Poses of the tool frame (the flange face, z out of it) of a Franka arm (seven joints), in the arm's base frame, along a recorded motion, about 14 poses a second.
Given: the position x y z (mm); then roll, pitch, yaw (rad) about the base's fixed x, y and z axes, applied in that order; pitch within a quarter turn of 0, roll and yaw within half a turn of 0.
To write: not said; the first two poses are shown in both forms.
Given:
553 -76 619 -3.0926 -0.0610 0.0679
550 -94 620 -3.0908 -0.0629 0.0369
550 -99 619 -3.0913 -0.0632 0.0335
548 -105 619 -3.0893 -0.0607 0.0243
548 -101 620 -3.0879 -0.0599 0.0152
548 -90 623 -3.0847 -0.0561 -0.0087
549 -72 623 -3.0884 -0.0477 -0.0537
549 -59 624 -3.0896 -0.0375 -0.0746
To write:
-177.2 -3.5 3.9 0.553 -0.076 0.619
-177.1 -3.6 2.1 0.550 -0.094 0.620
-177.1 -3.6 1.9 0.550 -0.099 0.619
-177.0 -3.5 1.4 0.548 -0.105 0.619
-176.9 -3.4 0.9 0.548 -0.101 0.620
-176.7 -3.2 -0.5 0.548 -0.090 0.623
-177.0 -2.7 -3.1 0.549 -0.072 0.623
-177.0 -2.1 -4.3 0.549 -0.059 0.624

